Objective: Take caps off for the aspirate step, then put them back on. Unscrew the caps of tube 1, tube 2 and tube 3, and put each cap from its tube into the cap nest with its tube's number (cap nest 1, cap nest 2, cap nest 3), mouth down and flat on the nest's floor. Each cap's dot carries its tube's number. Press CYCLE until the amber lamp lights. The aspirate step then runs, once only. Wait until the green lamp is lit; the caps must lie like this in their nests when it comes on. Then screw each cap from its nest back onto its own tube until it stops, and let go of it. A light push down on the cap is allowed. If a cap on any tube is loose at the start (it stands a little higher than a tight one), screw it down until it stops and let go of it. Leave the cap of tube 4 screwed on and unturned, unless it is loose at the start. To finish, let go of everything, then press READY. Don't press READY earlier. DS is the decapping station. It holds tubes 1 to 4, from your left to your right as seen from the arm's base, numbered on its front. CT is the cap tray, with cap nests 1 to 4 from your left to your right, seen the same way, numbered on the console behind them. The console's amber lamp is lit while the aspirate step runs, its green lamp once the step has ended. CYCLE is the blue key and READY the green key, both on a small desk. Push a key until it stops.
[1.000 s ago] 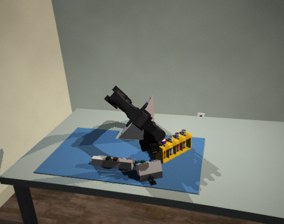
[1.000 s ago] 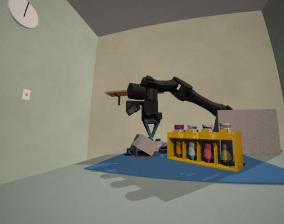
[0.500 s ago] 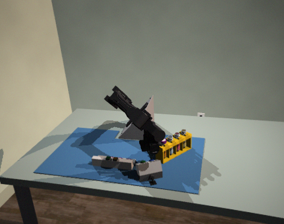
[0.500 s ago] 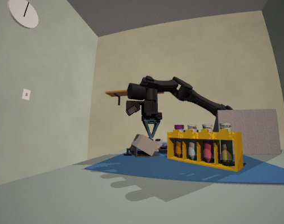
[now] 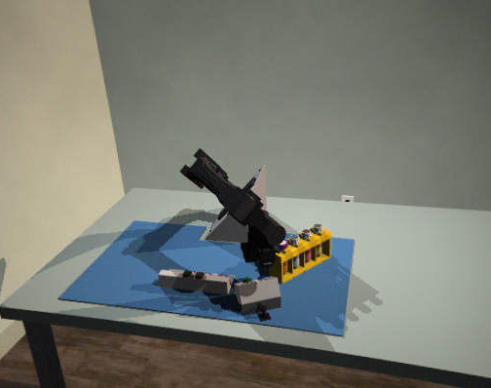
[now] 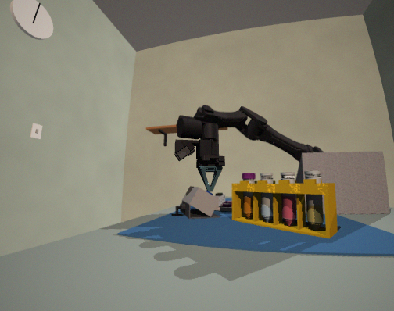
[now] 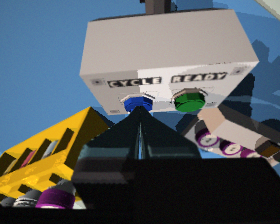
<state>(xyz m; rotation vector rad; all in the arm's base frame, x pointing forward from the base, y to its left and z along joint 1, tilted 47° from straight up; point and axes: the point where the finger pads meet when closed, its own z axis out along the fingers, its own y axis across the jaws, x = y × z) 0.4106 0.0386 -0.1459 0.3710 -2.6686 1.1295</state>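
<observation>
Right now the blue cycle key is 10 mm below my hand. The rest, counted from my hand: green ready key (20 mm ahead, 40 mm to the right, 10 mm below); then small key desk (20 mm ahead, 20 mm to the right, 30 mm below).
</observation>
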